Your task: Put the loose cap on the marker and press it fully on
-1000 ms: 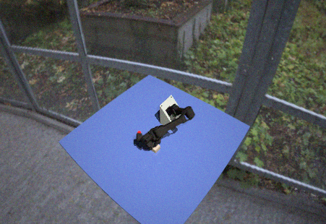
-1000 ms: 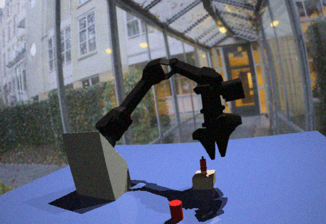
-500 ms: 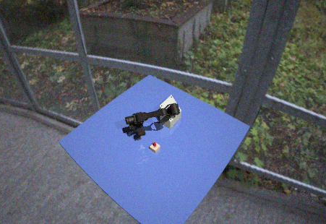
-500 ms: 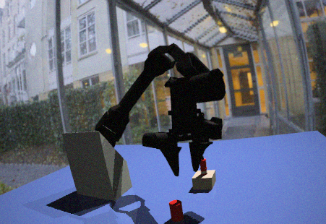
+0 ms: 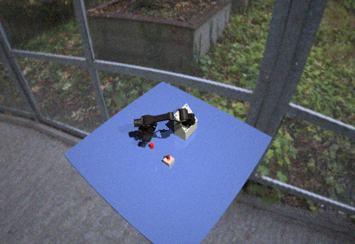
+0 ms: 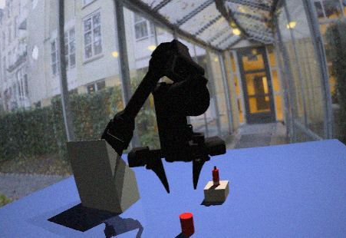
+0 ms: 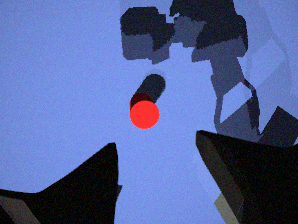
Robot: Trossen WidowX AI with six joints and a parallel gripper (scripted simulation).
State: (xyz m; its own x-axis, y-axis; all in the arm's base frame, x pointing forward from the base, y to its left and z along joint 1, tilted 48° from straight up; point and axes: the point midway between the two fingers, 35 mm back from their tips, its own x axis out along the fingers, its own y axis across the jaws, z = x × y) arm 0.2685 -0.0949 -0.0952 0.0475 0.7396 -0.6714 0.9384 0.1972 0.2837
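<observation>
My gripper tip is 90 mm above the red marker cap. Round my gripper tip: tan holder block 40 mm ahead, 190 mm to the left, 90 mm below.
</observation>
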